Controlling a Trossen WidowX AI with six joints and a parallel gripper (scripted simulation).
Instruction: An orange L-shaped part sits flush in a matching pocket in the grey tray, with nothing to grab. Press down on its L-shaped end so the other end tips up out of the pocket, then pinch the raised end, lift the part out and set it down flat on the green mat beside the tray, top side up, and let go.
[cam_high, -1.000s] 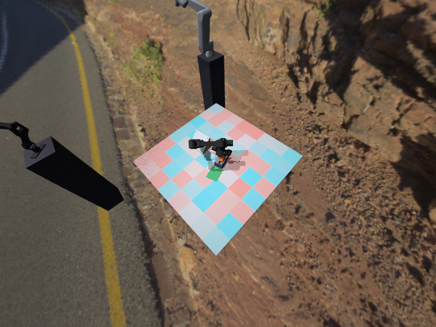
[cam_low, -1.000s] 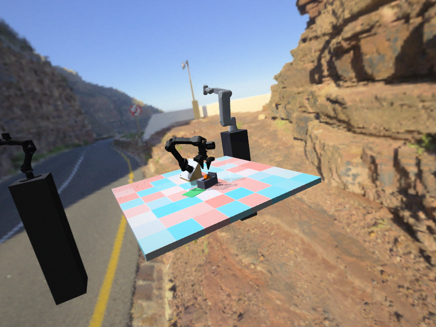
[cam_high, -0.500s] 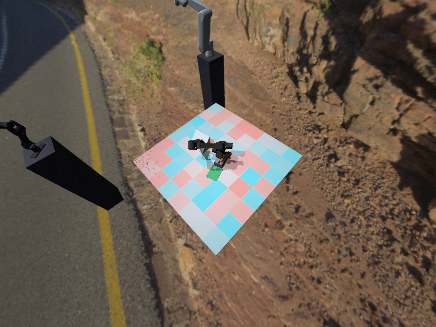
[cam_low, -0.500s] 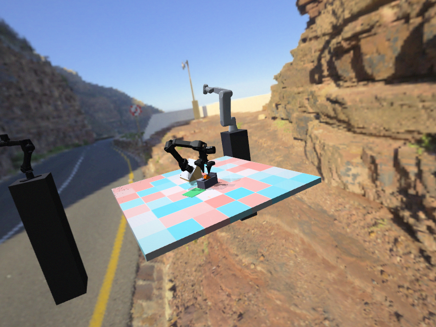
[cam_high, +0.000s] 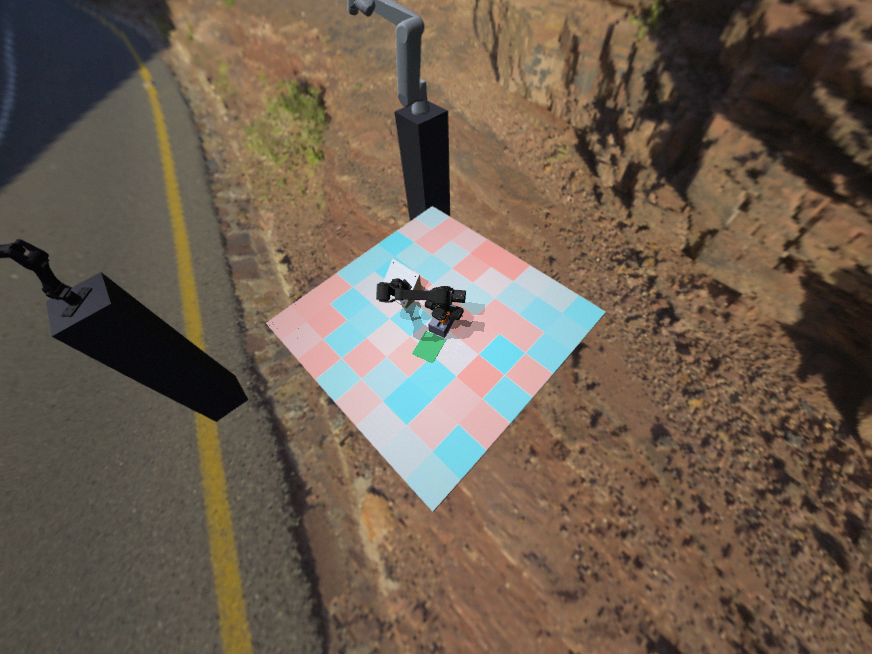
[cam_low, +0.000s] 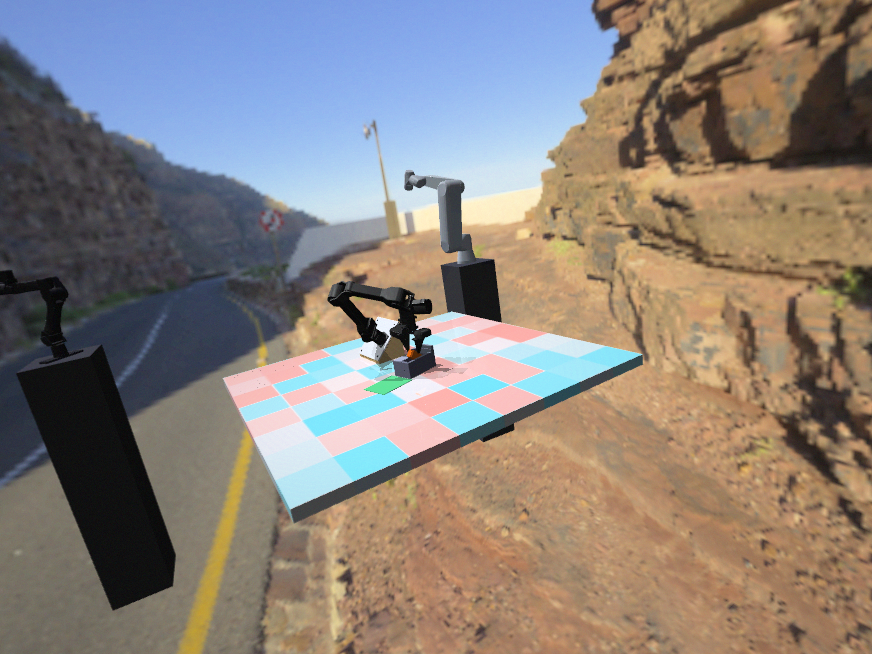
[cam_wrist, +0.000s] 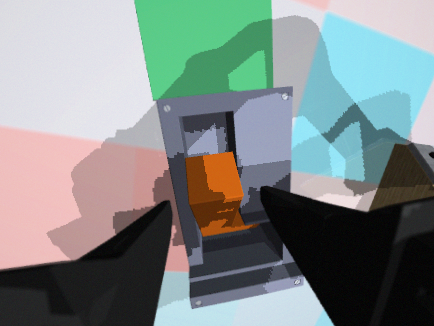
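Right now my gripper tip is 40 mm above the orange L-shaped part, 30 mm to the right of it and 30 mm past it. The rest, counted from my gripper tip: green mat: 140 mm to the right, 100 mm below, 40 mm ahead.
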